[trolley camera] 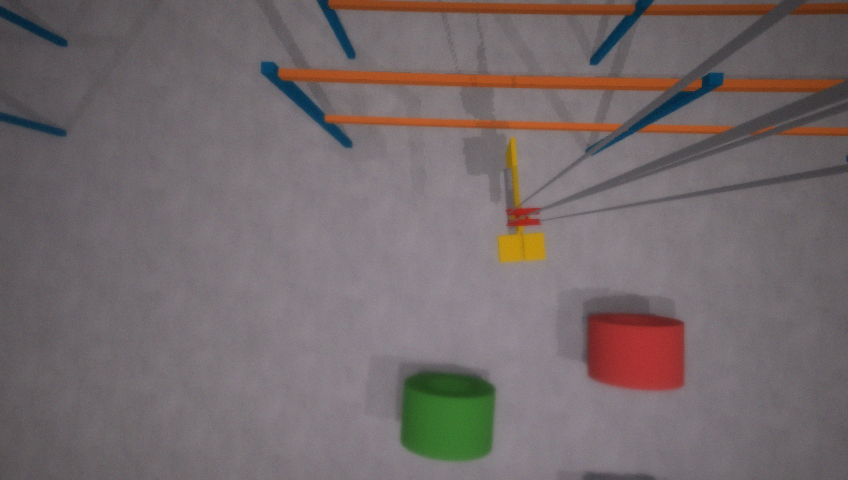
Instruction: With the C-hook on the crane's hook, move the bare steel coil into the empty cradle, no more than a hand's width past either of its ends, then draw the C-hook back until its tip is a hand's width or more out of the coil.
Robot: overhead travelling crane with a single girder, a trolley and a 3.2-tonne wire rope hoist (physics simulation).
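Observation:
The yellow C-hook (515, 178) hangs from the red hook block (523, 216) near the middle of the view, with square yellow plates at its lower end in the view. A grey bar shows close along the left side of its yellow beam. No coil shows on the C-hook, so I take it as open and empty. The bare steel coil and the empty cradle do not show in this view.
A green coil (447, 423) and a red coil (636, 355) are below the C-hook in the view. Blue frames with orange rails (487, 80) are above it. Grey ropes (684, 148) run to the upper right. A dark shape shows at the bottom edge.

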